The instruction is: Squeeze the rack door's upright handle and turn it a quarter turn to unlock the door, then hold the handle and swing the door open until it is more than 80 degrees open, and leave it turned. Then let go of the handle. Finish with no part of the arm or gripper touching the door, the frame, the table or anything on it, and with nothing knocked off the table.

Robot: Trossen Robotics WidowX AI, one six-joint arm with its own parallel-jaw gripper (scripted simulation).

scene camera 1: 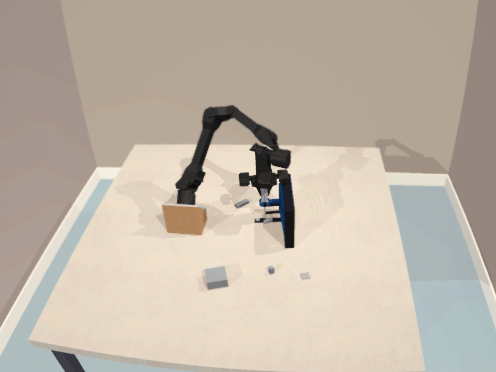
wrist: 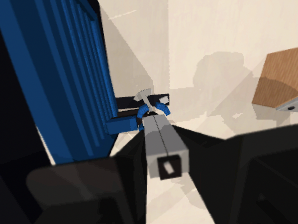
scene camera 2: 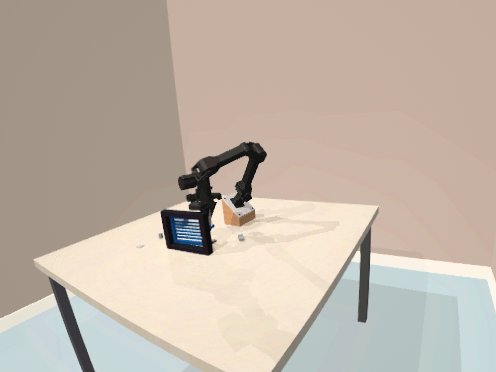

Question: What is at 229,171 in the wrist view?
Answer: My gripper.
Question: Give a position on a rack door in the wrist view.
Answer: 60,61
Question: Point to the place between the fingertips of my gripper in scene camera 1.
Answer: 264,195
